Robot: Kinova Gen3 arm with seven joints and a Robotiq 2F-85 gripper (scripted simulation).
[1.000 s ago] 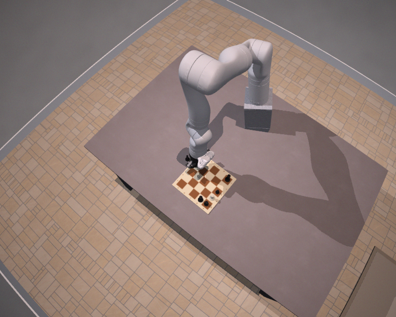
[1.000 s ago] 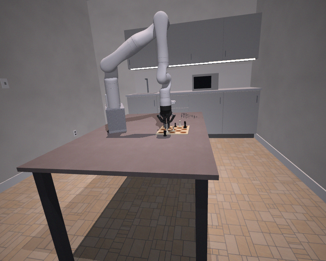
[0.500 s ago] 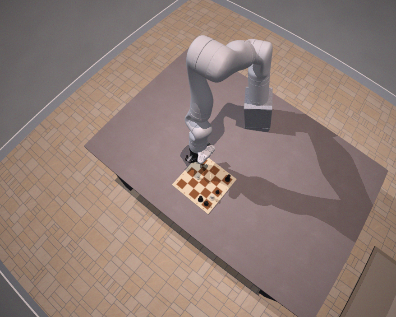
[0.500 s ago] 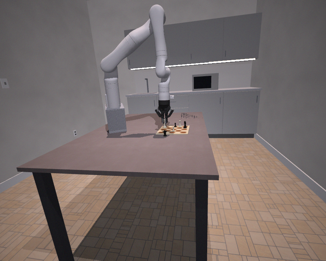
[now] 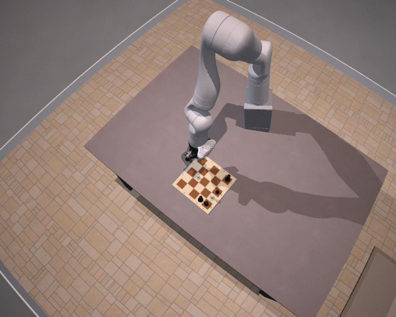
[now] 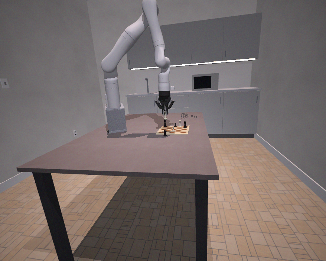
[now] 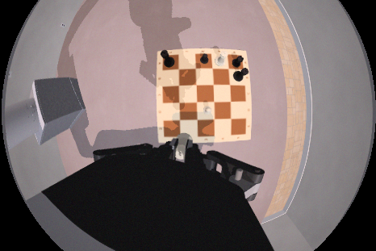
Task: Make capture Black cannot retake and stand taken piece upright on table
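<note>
The chessboard lies 5 cm ahead of my hand, 7 cm to the left of it and 14 cm below it. Also, from my hand: black pawn (7 cm ahead, 15 cm to the left, 13 cm below).
</note>
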